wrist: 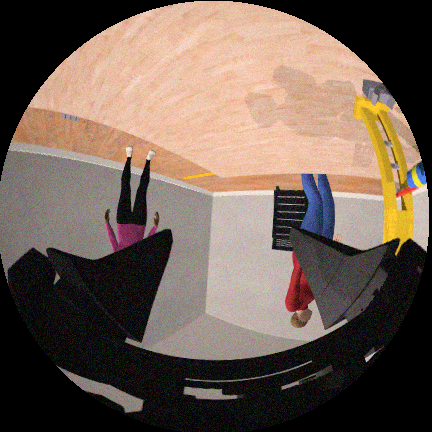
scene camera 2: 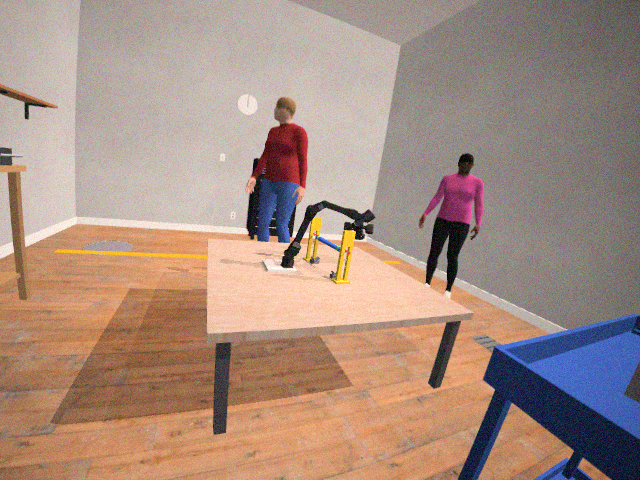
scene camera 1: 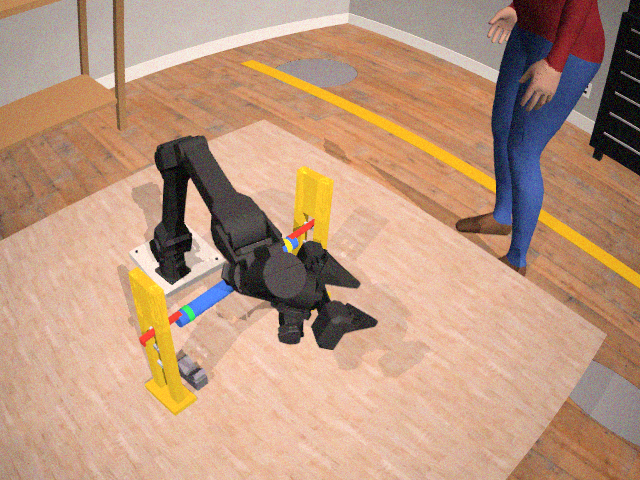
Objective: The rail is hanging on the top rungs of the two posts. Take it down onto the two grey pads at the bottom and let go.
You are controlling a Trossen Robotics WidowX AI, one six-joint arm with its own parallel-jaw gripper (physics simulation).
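Places are measured from the arm's base along level axes (x ahead, y left, z up), in metres.
Where they show: gripper, fingertip midpoint: (wrist: 233, 234) (scene camera 1: 367, 304); arm's base, link origin: (scene camera 2: 286, 266) (scene camera 1: 172, 271).
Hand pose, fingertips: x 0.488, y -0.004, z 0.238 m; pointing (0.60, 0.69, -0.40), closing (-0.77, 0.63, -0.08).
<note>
Each offset is from my fingertips to the top centre of the thing. Level surfaces: height alone.
The blue rail @[0.243 m back, 0.031 m right, 0.066 m down] (scene camera 1: 206, 300) (scene camera 2: 329, 243) (wrist: 413, 176) hangs level between the two yellow posts, its red ends on their upper rungs. One post @[0.249 m back, 0.231 m right, 0.044 m up] (scene camera 1: 171, 351) (scene camera 2: 348, 236) stands at the green-banded end, the other post @[0.237 m back, 0.169 m left, 0.044 m up] (scene camera 1: 323, 206) (scene camera 2: 315, 225) (wrist: 399, 225) at the yellow-banded end. A grey pad @[0.247 m back, 0.169 m right, 0.213 m down] (scene camera 1: 192, 373) (scene camera 2: 333, 275) lies by the first post; another grey pad @[0.239 m back, 0.107 m left, 0.213 m down] (scene camera 2: 314, 260) (wrist: 377, 93) lies by the second, hidden in scene camera 1. My gripper (scene camera 1: 367, 303) (scene camera 2: 371, 221) (wrist: 233, 234) is open and empty, above and beyond the rail, pointing away from it. The arm hides the rail's middle in scene camera 1.
The arm's white base plate (scene camera 1: 201, 268) (scene camera 2: 271, 266) sits on the wooden table @[0.256 m down] (scene camera 1: 413, 413) (scene camera 2: 310, 304), behind the rail. A person in red (scene camera 1: 584, 36) (scene camera 2: 284, 155) and a person in pink (scene camera 2: 461, 198) stand beyond the table. A blue cart (scene camera 2: 558, 403) stands at the right.
</note>
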